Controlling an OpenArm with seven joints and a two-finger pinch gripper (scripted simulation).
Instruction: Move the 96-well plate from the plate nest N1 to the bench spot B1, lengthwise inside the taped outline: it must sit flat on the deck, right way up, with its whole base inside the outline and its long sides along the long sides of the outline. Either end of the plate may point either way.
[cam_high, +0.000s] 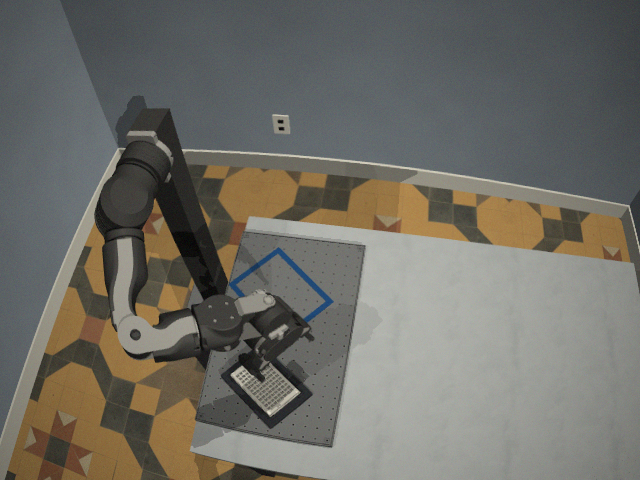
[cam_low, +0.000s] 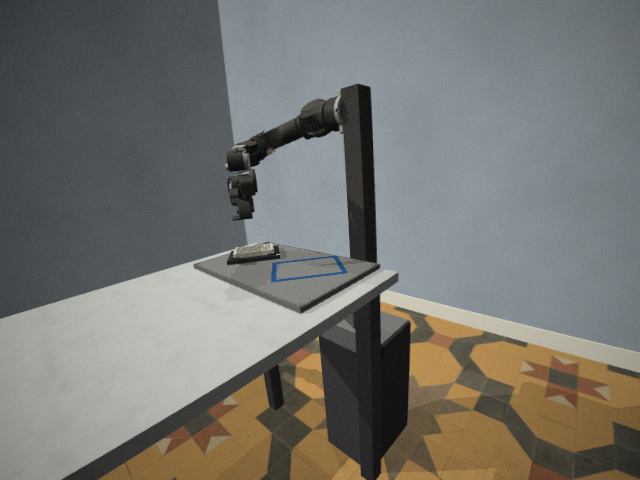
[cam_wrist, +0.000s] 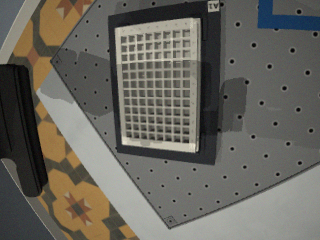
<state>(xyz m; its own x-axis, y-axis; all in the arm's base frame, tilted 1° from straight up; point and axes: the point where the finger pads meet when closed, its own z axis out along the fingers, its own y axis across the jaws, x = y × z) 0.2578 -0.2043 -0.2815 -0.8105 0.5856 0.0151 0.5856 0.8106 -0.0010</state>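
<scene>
Right now my hand is 12 cm above the white 96-well plate, 4 cm to the left of it and 4 cm past it. From my hand the other things lie so: black plate nest: 13 cm below, 4 cm to the right, 4 cm behind.
</scene>
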